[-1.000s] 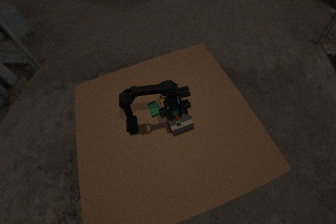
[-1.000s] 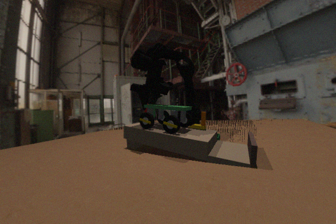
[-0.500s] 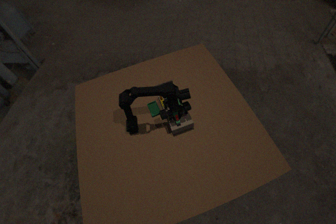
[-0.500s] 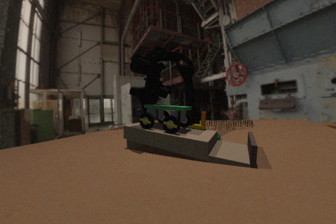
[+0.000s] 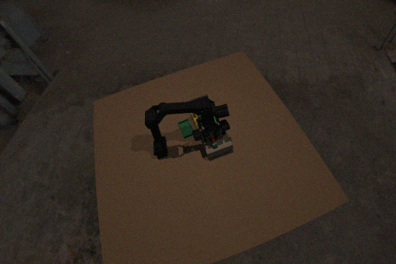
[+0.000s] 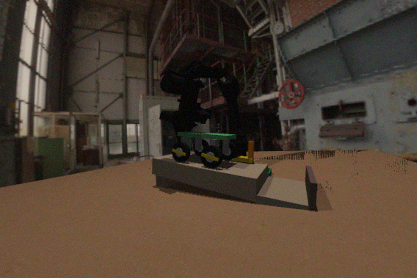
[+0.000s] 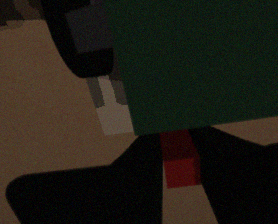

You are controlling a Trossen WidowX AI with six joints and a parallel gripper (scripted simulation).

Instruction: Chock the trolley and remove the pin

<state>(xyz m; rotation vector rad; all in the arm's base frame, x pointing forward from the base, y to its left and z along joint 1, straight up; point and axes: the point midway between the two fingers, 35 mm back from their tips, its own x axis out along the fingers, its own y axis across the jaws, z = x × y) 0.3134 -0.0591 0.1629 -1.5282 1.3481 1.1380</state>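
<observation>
The green tray is 14 cm behind my gripper tip, 20 cm to the left of it and 14 cm below it. From my gripper tip the other things lie so: red-headed stop pin right at my gripper tip; green-decked trolley 1 cm ahead, 11 cm to the left, 2 cm below; ramp 1 cm ahead, 12 cm to the left, 8 cm below.
</observation>
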